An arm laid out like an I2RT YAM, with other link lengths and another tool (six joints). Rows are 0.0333 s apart.
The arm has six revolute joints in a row. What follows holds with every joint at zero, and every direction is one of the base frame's.
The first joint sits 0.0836 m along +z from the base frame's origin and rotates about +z.
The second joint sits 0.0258 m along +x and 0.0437 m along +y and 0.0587 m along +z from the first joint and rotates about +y.
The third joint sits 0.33 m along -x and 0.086 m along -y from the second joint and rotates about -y.
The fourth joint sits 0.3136 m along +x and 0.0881 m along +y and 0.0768 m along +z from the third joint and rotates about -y.
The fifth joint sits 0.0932 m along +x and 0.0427 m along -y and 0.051 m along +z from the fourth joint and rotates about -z.
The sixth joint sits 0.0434 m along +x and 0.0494 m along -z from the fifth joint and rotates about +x.
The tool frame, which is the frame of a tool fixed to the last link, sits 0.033 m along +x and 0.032 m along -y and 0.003 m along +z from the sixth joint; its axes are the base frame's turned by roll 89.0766, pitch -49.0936 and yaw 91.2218 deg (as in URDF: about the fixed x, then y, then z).
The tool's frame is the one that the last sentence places.
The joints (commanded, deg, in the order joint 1, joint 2, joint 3, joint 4, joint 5, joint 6), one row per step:
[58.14 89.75 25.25 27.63 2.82 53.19]
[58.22 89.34 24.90 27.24 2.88 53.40]
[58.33 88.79 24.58 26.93 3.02 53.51]
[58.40 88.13 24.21 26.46 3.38 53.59]
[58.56 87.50 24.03 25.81 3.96 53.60]
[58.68 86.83 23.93 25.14 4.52 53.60]
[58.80 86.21 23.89 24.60 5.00 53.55]
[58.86 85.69 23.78 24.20 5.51 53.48]
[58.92 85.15 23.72 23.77 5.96 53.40]
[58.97 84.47 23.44 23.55 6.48 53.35]
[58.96 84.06 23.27 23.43 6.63 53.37]
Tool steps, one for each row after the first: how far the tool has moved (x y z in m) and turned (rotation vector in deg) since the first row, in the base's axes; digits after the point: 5 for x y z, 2 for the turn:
[-0.00191 -0.00214 -0.00055 -0.20 0.28 -0.09]
[-0.00360 -0.00387 0.00006 -0.26 0.32 -0.16]
[-0.00518 -0.00646 0.00069 -0.49 0.28 -0.43]
[-0.00652 -0.00828 0.00193 -0.84 0.09 -0.74]
[-0.00743 -0.00981 0.00378 -1.11 -0.15 -1.06]
[-0.00808 -0.01076 0.00595 -1.24 -0.45 -1.29]
[-0.00851 -0.01213 0.00748 -1.43 -0.77 -1.60]
[-0.00887 -0.01323 0.00931 -1.57 -1.08 -1.85]
[-0.00958 -0.01519 0.01103 -1.60 -1.47 -2.18]
[-0.00998 -0.01632 0.01200 -1.53 -1.59 -2.33]

